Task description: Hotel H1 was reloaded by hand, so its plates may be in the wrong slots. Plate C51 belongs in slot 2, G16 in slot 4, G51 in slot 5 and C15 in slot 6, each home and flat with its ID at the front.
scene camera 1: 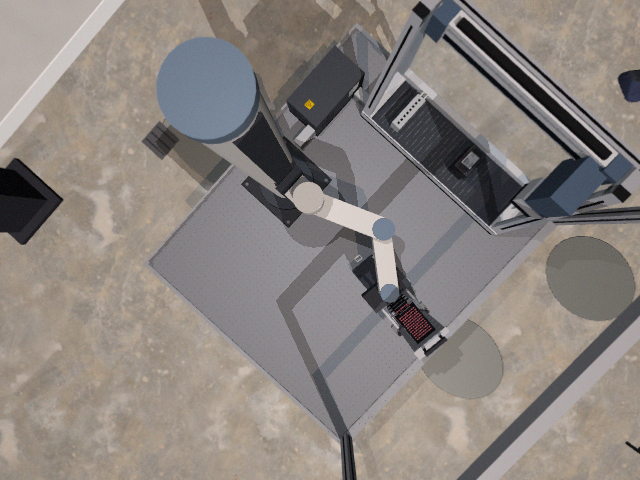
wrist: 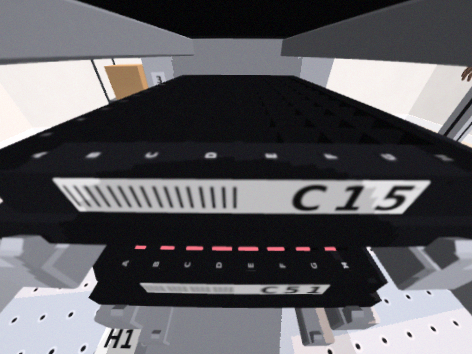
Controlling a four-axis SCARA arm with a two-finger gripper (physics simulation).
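Frame: origin at the arm's base, x ahead, y left, z up, level; millimetres.
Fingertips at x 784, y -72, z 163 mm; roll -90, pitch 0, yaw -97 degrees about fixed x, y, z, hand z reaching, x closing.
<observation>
Pixels of each thing's middle, then the offset from my fingertips to it. "*": a spot on its surface instead. Level surfaces: height alone.
- Plate C15, middle of its body: point(wrist: 238, 106) 24 mm back, 2 mm left, 21 mm up
- Plate C51, middle of its body: point(wrist: 236, 170) 24 mm back, 3 mm left, 15 mm down
- hotel H1, a spot on its surface: point(scene camera 1: 422, 353) * 56 mm ahead, 59 mm right, 159 mm up
- H1 label, a spot on its surface: point(wrist: 120, 339) * 68 mm back, 106 mm left, 150 mm down
- dark box with a yellow label, a spot on its surface: point(scene camera 1: 330, 85) * 891 mm back, 489 mm left, 35 mm down
- perforated deck, height of its surface: 149 mm down
- black fixture, middle of its body: point(scene camera 1: 374, 277) 195 mm back, 24 mm left, 115 mm down
Plate C15 point(wrist: 240, 162) is black and fills the middle of the wrist view, its ID label facing the camera. Plate C51 point(wrist: 235, 274) shows below it with red wells and its ID at the front, above the lowest pale rails. I cannot tell whether it rests fully on its supports. My gripper point(scene camera 1: 407, 314) is open and reaches into hotel H1 point(scene camera 1: 422, 353) low down, around C51; its fingertips are mostly hidden under the plates above. The H1 label point(wrist: 120, 339) shows at lower left. G16 and G51 cannot be read; a black underside spans the top of the wrist view.
A dark box with a yellow label point(scene camera 1: 330, 85) stands near the arm's base. A framed enclosure point(scene camera 1: 537, 98) stands at the upper right of the perforated deck point(scene camera 1: 227, 268). A black fixture point(scene camera 1: 364, 268) stands on the deck beside the forearm, near the hotel.
</observation>
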